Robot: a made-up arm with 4 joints. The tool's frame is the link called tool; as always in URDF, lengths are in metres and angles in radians. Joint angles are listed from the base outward. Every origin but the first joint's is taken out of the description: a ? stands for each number. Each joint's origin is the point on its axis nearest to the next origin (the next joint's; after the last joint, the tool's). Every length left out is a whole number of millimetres.
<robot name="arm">
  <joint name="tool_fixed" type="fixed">
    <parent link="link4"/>
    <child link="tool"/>
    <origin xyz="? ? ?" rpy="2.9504 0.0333 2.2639"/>
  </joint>
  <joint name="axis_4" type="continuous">
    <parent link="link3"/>
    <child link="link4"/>
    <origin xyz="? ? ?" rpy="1.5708 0 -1.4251"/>
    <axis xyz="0 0 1"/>
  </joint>
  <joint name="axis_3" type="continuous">
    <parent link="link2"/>
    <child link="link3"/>
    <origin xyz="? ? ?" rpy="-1.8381 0 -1.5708"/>
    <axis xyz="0 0 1"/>
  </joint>
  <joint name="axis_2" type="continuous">
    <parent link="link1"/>
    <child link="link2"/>
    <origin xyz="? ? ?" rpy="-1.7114 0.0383 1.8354"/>
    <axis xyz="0 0 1"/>
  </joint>
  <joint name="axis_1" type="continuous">
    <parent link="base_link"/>
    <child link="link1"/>
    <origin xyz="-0.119 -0.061 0.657" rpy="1.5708 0 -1.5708"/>
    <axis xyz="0 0 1"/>
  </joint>
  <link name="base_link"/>
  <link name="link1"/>
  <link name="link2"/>
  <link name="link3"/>
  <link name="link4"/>
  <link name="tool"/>
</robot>
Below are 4 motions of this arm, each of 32 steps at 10 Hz.
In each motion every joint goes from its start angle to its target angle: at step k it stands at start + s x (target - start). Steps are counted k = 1, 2, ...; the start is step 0. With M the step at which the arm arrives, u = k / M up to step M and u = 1 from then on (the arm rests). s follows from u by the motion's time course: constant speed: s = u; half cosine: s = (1 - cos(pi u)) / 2; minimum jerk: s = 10 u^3 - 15 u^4 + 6 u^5.
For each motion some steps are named. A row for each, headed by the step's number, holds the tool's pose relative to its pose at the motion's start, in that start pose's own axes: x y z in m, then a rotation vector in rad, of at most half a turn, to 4 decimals.
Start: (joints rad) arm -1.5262 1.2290 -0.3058 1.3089
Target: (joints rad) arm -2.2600 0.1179 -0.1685 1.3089
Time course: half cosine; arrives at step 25
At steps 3, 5, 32:
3: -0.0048 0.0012 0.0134 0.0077 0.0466 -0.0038
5: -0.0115 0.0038 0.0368 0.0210 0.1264 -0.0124
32: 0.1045 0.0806 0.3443 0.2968 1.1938 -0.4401

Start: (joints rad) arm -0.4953 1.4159 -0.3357 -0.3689
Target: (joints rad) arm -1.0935 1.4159 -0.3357 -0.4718
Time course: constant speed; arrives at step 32
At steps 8, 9, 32:
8: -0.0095 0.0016 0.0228 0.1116 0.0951 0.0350
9: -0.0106 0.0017 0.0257 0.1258 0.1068 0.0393
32: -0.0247 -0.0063 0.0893 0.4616 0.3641 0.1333

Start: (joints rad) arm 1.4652 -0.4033 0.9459 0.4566
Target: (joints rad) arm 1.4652 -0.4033 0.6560 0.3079
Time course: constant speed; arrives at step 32
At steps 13, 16, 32:
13: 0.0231 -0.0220 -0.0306 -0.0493 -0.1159 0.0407
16: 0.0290 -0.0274 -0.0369 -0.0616 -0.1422 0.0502
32: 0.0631 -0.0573 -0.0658 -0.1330 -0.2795 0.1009

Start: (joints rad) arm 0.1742 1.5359 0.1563 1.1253
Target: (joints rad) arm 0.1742 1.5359 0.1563 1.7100
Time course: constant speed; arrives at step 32
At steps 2, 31, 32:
2: -0.0015 0.0109 0.0022 -0.0012 0.0069 -0.0359
31: 0.0226 0.1665 0.0315 -0.0189 0.1076 -0.5558
32: 0.0249 0.1716 0.0324 -0.0195 0.1110 -0.5737

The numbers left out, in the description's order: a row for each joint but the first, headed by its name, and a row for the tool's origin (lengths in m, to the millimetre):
tool: 0.158 -0.262 0
axis_4: -0.181 -0.003 0
axis_3: 0.013 -0.078 0
axis_2: 0.001 -0.02 0

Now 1 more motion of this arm.
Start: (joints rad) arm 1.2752 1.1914 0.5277 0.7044
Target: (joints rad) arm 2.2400 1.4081 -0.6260 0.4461
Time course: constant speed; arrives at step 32
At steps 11, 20, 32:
11: 0.1751 -0.0507 -0.1532 -0.1406 -0.7173 0.0698
20: 0.3603 -0.0871 -0.1599 -0.2596 -1.3050 0.0978
32: 0.5421 -0.1182 -0.0134 -0.4235 -2.0843 0.0519

